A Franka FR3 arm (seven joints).
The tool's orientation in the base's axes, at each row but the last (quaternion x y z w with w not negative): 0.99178 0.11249 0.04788 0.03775; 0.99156 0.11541 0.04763 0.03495; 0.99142 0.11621 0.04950 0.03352; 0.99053 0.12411 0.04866 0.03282; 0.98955 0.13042 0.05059 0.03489; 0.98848 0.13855 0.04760 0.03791
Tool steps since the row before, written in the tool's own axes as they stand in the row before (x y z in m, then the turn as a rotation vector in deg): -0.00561 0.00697 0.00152 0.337 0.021 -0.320; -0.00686 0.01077 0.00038 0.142 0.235 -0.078; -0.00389 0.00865 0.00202 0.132 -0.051 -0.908; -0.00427 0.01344 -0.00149 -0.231 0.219 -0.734; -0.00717 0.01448 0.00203 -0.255 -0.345 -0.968; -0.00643 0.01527 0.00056 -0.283 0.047 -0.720
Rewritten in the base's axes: -0.00376 -0.00814 -0.00140 0.298 0.077 0.349; -0.00418 -0.01207 -0.00011 0.183 -0.191 0.109; -0.00159 -0.00942 -0.00168 0.020 0.130 0.909; -0.00101 -0.01398 0.00214 -0.246 -0.230 0.725; -0.00298 -0.01594 -0.00148 -0.439 0.320 0.909; -0.00197 -0.01646 0.00025 -0.333 -0.079 0.695
